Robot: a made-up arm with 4 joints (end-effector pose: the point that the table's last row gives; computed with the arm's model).
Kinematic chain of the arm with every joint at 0, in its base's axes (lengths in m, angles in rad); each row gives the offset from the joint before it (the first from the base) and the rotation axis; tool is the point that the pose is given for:
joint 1: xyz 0 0 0.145 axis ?
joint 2: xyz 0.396 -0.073 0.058 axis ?
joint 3: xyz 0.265 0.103 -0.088 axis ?
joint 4: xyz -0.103 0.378 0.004 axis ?
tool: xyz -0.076 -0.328 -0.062
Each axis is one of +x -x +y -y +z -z.
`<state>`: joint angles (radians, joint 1 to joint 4).
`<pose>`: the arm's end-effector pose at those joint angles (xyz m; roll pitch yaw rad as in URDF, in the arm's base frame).
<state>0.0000 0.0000 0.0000 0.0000</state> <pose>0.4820 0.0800 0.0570 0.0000 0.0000 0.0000</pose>
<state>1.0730 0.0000 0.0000 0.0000</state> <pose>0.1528 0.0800 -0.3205 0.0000 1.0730 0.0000</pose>
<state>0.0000 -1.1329 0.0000 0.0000</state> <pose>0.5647 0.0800 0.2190 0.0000 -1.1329 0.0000</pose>
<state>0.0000 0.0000 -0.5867 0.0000</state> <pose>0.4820 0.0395 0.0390 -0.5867 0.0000 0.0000</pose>
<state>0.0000 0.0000 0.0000 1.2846</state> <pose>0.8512 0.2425 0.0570 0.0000 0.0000 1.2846</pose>
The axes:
joint 1: +y
joint 2: +y
joint 3: +x
joint 4: +z

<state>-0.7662 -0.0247 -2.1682 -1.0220</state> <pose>0.3335 -0.1708 0.1525 2.4875 -1.0490 1.8444</pose>
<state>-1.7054 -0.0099 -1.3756 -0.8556</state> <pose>0.2210 0.0158 0.4410 1.6040 -0.5731 -2.9664</pose>
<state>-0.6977 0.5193 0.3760 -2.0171</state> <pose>0.1536 0.5983 0.4988 0.0045 0.4143 -1.9821</pose>
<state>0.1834 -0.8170 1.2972 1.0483</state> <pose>0.7057 0.1260 0.4032 -0.5240 -1.3166 1.9444</pose>
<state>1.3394 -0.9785 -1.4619 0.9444</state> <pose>0.4289 -0.0142 -0.5661 -1.1969 1.2887 0.3218</pose>
